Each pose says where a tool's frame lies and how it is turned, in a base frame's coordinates. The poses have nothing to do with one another.
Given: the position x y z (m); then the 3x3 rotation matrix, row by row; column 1 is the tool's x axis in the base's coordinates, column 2 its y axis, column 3 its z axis. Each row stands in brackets.
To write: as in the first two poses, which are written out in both.
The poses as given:
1: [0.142, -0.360, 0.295], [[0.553, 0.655, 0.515], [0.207, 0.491, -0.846], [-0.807, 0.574, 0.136]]
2: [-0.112, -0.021, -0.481], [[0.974, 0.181, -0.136], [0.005, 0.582, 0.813], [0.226, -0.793, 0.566]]
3: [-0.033, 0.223, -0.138], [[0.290, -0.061, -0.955], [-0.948, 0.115, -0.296], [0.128, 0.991, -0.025]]
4: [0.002, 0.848, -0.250], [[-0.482, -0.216, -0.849], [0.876, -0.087, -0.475], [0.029, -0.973, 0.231]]
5: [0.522, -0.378, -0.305], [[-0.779, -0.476, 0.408], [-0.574, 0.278, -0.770], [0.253, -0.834, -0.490]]
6: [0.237, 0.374, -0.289], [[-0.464, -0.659, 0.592], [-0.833, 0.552, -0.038], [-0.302, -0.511, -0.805]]
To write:
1: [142, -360, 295], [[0.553, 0.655, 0.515], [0.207, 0.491, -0.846], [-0.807, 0.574, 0.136]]
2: [-112, -21, -481], [[0.974, 0.181, -0.136], [0.005, 0.582, 0.813], [0.226, -0.793, 0.566]]
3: [-33, 223, -138], [[0.290, -0.061, -0.955], [-0.948, 0.115, -0.296], [0.128, 0.991, -0.025]]
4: [2, 848, -250], [[-0.482, -0.216, -0.849], [0.876, -0.087, -0.475], [0.029, -0.973, 0.231]]
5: [522, -378, -305], [[-0.779, -0.476, 0.408], [-0.574, 0.278, -0.770], [0.253, -0.834, -0.490]]
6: [237, 374, -289], [[-0.464, -0.659, 0.592], [-0.833, 0.552, -0.038], [-0.302, -0.511, -0.805]]
